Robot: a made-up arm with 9 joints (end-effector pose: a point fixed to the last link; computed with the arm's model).
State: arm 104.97 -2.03 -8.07 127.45 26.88 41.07 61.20 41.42 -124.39
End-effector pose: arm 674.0 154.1 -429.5 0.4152 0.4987 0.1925 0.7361
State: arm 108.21 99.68 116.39 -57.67 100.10 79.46 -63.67 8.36 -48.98
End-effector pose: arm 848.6 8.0 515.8 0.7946 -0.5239 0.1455 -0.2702
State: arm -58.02 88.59 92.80 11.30 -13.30 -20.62 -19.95 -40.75 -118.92
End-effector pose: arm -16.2 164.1 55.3 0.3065 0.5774 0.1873 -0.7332
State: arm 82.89 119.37 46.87 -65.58 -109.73 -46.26 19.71 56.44 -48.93
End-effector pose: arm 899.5 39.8 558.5 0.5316 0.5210 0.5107 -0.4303
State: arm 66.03 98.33 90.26 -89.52 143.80 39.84 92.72 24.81 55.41
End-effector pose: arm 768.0 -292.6 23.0 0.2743 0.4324 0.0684 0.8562
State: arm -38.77 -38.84 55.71 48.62 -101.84 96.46 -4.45 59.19 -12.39
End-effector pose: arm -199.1 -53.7 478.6 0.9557 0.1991 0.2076 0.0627
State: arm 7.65 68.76 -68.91 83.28 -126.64 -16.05 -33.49 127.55 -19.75
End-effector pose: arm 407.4 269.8 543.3 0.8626 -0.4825 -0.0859 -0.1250
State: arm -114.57 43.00 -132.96 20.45 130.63 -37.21 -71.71 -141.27 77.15
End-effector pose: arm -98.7 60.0 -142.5 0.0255 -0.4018 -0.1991 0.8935
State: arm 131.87 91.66 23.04 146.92 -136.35 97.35 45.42 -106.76 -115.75
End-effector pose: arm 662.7 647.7 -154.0 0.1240 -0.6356 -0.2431 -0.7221
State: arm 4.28 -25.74 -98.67 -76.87 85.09 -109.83 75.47 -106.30 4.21
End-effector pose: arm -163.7 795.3 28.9 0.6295 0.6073 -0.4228 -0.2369
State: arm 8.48 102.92 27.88 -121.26 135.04 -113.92 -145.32 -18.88 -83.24
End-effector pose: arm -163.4 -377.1 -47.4 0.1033 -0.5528 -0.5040 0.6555
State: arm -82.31 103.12 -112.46 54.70 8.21 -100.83 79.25 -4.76 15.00
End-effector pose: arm 417.9 -224.5 -592.6 0.4863 0.2110 -0.6944 0.4866
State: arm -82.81 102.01 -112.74 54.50 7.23 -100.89 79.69 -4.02 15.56
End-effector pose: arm 444.1 -222.0 -582.7 0.4768 0.1995 -0.7081 0.4811
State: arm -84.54 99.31 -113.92 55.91 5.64 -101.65 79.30 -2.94 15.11
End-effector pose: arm 481.1 -201.1 -570.7 0.4543 0.1866 -0.7344 0.4685
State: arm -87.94 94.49 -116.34 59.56 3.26 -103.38 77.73 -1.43 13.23
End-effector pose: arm 530.3 -156.1 -552.6 0.4144 0.1707 -0.7762 0.4435
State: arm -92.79 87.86 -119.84 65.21 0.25 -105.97 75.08 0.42 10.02
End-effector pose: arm 587.2 -92.0 -522.3 0.3594 0.1491 -0.8281 0.4036
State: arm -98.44 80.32 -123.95 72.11 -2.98 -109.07 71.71 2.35 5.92
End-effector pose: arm 642.9 -19.4 -477.1 0.2973 0.1206 -0.8801 0.3500
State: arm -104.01 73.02 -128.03 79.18 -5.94 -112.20 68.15 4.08 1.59
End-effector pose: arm 689.4 48.5 -421.3 0.2386 0.0878 -0.9227 0.2899
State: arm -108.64 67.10 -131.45 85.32 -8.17 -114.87 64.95 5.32 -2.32
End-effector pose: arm 721.2 102.8 -366.9 0.1932 0.0576 -0.9506 0.2359
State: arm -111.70 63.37 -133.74 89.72 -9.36 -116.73 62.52 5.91 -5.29
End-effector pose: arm 735.8 141.3 -328.4 0.1665 0.0381 -0.9648 0.1998
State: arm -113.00 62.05 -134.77 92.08 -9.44 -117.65 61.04 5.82 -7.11
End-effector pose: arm 734.4 166.6 -314.7 0.1589 0.0337 -0.9688 0.1870
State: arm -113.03 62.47 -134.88 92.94 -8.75 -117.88 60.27 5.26 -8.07
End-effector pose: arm 721.6 183.1 -321.0 0.1642 0.0411 -0.9667 0.1920
